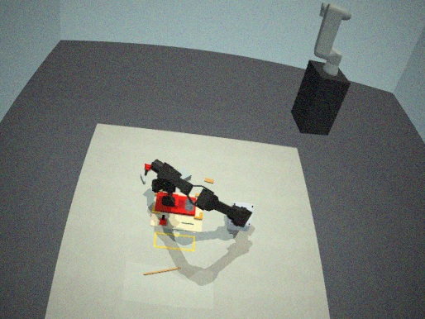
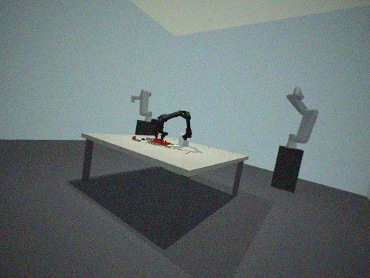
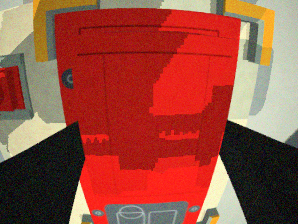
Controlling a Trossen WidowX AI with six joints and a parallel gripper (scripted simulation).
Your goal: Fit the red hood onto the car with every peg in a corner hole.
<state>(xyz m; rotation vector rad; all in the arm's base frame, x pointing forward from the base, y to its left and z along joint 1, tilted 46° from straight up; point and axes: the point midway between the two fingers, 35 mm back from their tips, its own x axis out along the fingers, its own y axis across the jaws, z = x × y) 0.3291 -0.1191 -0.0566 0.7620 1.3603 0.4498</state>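
The red hood is 10 mm above my gripper tip. Round my gripper tip: grey engine block (10 mm below); then orange stick (50 mm ahead, 390 mm to the left, 30 mm below).
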